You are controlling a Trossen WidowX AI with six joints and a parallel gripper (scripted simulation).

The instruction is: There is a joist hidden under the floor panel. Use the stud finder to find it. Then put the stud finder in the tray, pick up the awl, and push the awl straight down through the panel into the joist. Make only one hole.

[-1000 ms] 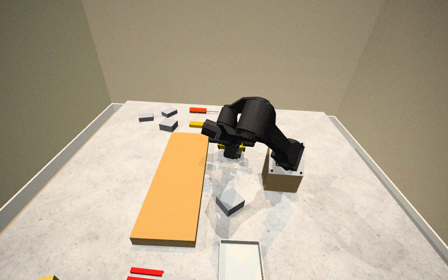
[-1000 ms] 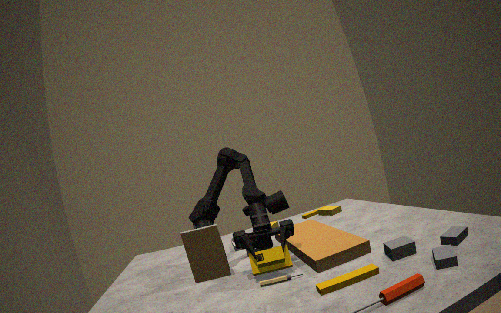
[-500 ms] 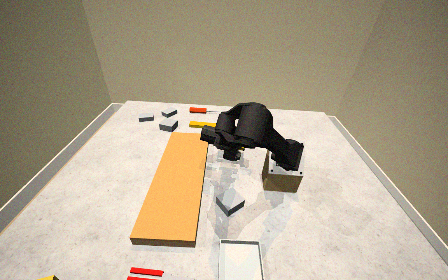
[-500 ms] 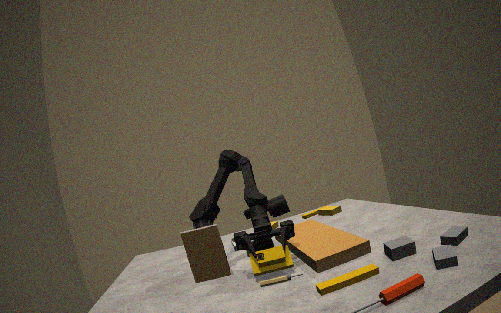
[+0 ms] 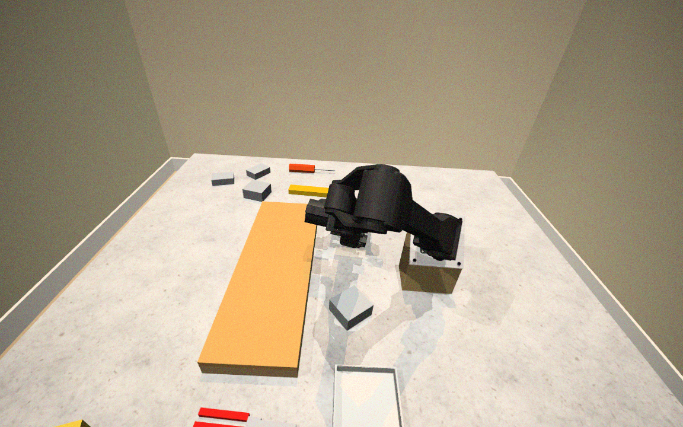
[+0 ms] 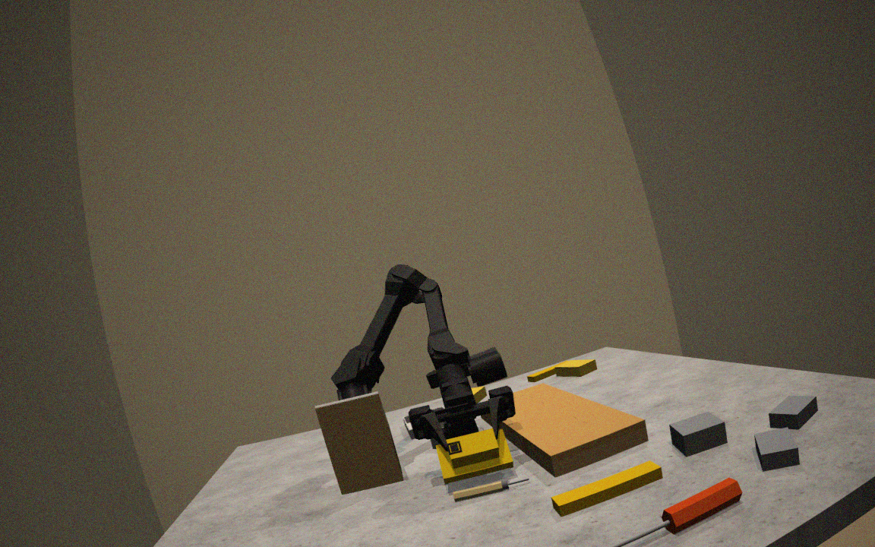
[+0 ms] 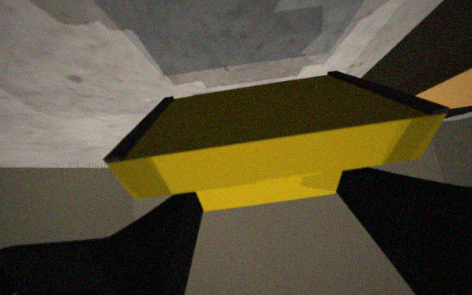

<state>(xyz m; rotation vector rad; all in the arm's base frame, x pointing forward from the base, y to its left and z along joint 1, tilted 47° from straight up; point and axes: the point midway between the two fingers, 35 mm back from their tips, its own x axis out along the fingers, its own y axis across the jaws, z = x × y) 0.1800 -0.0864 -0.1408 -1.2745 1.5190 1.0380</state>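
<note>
Now: gripper tip 20 mm short of the wooden-handled awl, 50 mm to the left of it and 70 mm above it. Round my gripper tip: square light: 30 mm behind, 10 mm to the right; white tray: 10 mm behind, 510 mm to the left, 70 mm below; stud finder: 10 mm behind, 10 mm below.
</note>
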